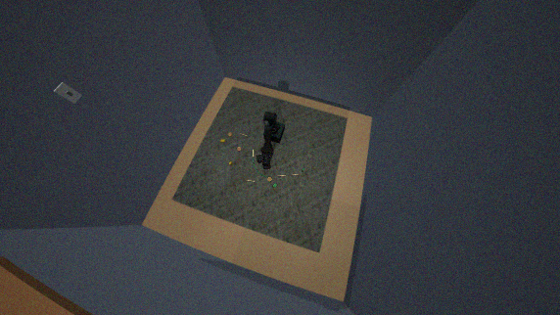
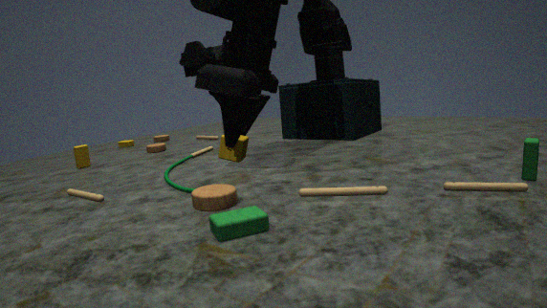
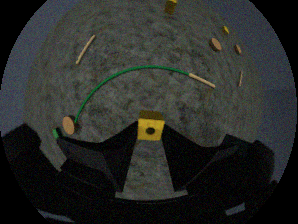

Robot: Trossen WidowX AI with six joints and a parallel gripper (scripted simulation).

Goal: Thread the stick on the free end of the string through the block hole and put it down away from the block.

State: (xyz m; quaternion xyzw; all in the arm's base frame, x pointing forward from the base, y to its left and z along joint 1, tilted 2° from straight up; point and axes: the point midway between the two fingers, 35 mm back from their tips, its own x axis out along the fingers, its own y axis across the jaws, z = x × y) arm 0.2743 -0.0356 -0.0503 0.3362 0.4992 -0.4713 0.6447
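Right now my gripper tip is 12 cm to the left of the thin wooden stick, 5 cm past it and 2 cm above it. From my gripper tip the other things lie so: green block (19 cm ahead, 14 cm to the left, 2 cm below); then yellow block (right at my gripper tip); then round wooden button (15 cm ahead, 8 cm to the left, 2 cm below).
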